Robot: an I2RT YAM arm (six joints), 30 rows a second.
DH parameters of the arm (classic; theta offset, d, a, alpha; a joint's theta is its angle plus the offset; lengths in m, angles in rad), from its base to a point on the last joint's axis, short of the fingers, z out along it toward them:
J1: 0 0.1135 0.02 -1.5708
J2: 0 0 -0.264 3.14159
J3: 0.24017 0 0.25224 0
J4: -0.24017 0 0.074 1.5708
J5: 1.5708 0 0 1.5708
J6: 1.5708 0.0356 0 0
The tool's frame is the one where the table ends.
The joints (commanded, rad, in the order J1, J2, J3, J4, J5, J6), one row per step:
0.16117, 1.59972, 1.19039, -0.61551, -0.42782, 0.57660
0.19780, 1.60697, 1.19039, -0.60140, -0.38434, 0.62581
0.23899, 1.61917, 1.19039, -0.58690, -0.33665, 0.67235
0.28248, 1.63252, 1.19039, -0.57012, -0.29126, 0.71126
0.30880, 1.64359, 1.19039, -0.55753, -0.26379, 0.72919
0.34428, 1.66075, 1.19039, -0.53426, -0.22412, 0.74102
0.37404, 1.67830, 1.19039, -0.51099, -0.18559, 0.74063
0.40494, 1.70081, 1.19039, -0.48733, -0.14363, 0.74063
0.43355, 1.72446, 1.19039, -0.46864, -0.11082, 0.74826
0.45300, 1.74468, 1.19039, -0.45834, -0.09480, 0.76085
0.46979, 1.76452, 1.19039, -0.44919, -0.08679, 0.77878
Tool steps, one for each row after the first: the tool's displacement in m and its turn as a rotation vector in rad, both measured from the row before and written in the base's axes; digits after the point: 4 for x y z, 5 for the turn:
0.0001, 0.0110, -0.0020, -0.01549, 0.00997, -0.02463
0.0000, 0.0125, -0.0035, -0.02028, 0.00996, -0.02093
-0.0005, 0.0135, -0.0037, -0.02054, 0.00341, -0.01192
-0.0001, 0.0084, -0.0031, -0.01451, -0.00087, -0.00287
0.0003, 0.0116, -0.0045, -0.02492, -0.01187, 0.00459
0.0006, 0.0099, -0.0047, -0.02854, -0.01691, 0.00932
0.0006, 0.0105, -0.0063, -0.03219, -0.01446, 0.00817
0.0000, 0.0099, -0.0070, -0.02390, -0.00416, 0.00452
-0.0003, 0.0070, -0.0064, -0.01101, 0.00719, 0.00031
-0.0003, 0.0064, -0.0063, -0.00319, 0.01217, -0.00261

